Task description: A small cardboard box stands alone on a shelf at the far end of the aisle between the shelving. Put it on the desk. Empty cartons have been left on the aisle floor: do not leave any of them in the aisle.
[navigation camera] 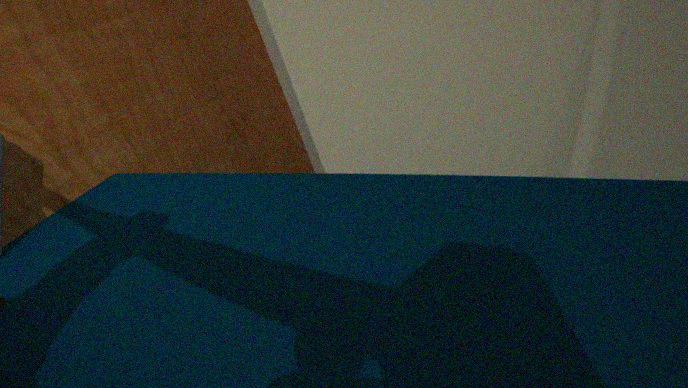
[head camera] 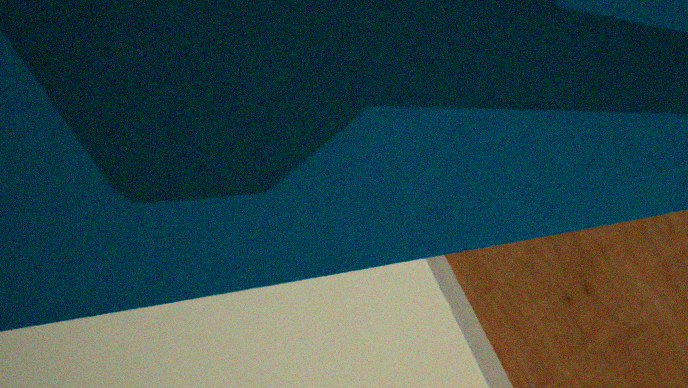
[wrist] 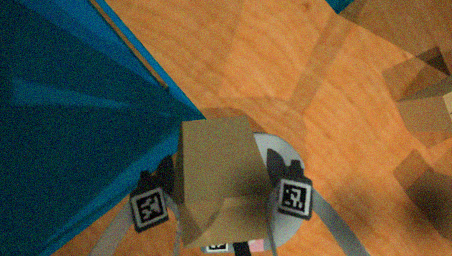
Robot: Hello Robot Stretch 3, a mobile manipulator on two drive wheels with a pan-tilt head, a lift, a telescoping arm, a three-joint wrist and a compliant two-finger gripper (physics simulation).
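Places are measured from the robot's base along level axes (x ahead, y left, z up), in millimetres.
Where they show: gripper, between the fingertips: (wrist: 220,170).
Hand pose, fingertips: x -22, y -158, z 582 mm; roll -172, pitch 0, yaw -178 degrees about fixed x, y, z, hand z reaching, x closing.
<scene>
Each offset is from my fingertips to the centre of the thing. "pt": to the spot under its first point. Level surfaces: height alone.
My gripper (wrist: 220,170) is shut on a small brown cardboard box @[2 mm left, 1 mm ahead, 5 mm up] (wrist: 215,142) in the lower middle of the wrist view, with a fingertip on each side of it. The box is above the floor, over part of my grey base. A brown carton @[pt 47 mm right, 679 mm back, 493 mm down] (wrist: 422,115) stands on the floor at the right edge of the wrist view, partly cut off. The desk does not show in these views. The gripper does not show in the head or navigation views.
Blue shelving (head camera: 300,240) (navigation camera: 280,215) (wrist: 115,165) fills much of the head and navigation views and the left of the wrist view, close to the held box. A cream wall (head camera: 250,330) (navigation camera: 450,90) meets the wooden floor @[581 mm down] (head camera: 600,310) (navigation camera: 175,90) (wrist: 200,55). My grey base (wrist: 292,220) is below the gripper.
</scene>
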